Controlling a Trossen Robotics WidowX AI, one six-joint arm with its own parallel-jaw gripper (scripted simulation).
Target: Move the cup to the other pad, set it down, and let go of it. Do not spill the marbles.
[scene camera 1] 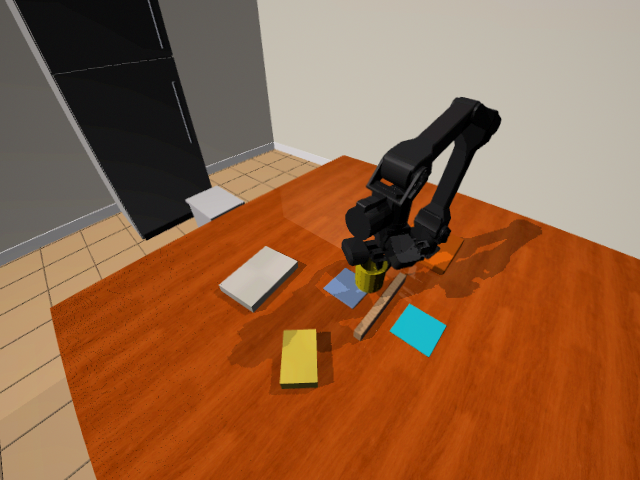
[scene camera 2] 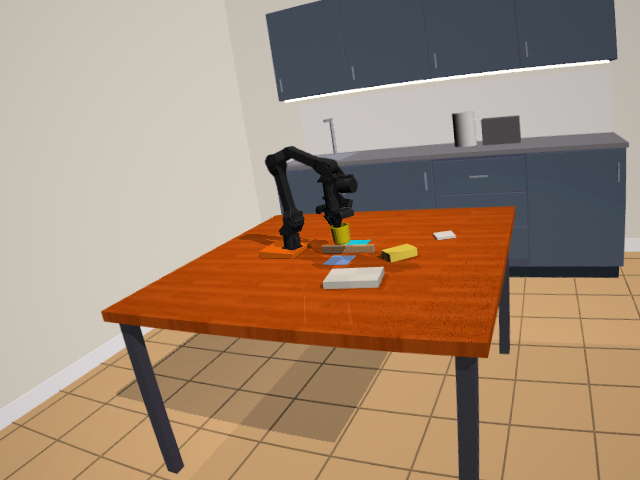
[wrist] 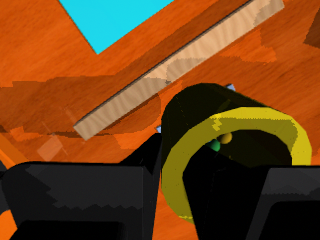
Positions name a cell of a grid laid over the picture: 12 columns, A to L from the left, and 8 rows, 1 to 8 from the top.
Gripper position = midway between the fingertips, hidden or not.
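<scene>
Yellow cup (scene camera 1: G5), pale blue pad (scene camera 1: G5), cyan pad (scene camera 1: H6), wooden bar (scene camera 1: H6): visible. White flat block (scene camera 1: E5), also in scene camera 2 (scene camera 2: G5); out of frame in the wrist view. Gripper (scene camera 1: H5), also in scene camera 2 (scene camera 2: G4) and the wrist view (wrist: G5).
</scene>
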